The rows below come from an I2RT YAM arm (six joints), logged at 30 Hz.
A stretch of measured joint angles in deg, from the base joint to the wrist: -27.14, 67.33, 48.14, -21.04, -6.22, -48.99; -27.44, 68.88, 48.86, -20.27, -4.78, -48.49; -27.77, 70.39, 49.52, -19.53, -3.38, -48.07; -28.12, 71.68, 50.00, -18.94, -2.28, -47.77; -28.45, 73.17, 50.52, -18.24, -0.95, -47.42; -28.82, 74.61, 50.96, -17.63, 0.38, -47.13; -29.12, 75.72, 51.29, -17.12, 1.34, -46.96; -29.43, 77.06, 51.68, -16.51, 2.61, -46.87; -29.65, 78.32, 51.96, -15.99, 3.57, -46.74
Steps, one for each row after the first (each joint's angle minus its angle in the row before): -0.30, 1.55, 0.72, 0.77, 1.44, 0.50; -0.33, 1.51, 0.66, 0.74, 1.40, 0.42; -0.35, 1.29, 0.48, 0.59, 1.10, 0.30; -0.33, 1.49, 0.52, 0.70, 1.33, 0.35; -0.37, 1.44, 0.44, 0.61, 1.33, 0.29; -0.30, 1.11, 0.33, 0.51, 0.96, 0.17; -0.31, 1.34, 0.39, 0.61, 1.27, 0.09; -0.22, 1.26, 0.28, 0.52, 0.96, 0.13
